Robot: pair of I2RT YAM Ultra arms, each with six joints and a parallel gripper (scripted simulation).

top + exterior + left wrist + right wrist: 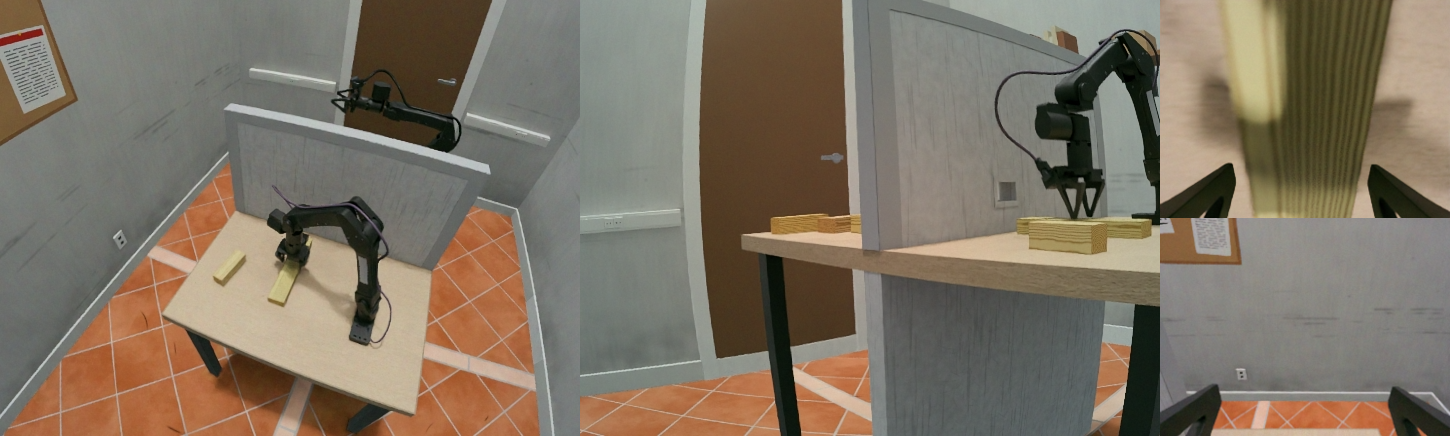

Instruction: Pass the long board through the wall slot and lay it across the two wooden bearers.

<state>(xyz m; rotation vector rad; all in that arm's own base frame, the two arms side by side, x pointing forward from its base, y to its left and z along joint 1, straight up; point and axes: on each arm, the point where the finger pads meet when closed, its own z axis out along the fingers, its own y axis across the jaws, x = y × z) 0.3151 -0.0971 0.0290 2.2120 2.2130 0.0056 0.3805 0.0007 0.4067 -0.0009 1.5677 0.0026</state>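
The long board is 3 cm below my left hand. The rest, counted from my left hand: wooden offcut: 21 cm ahead, 10 cm to the left, 2 cm below.
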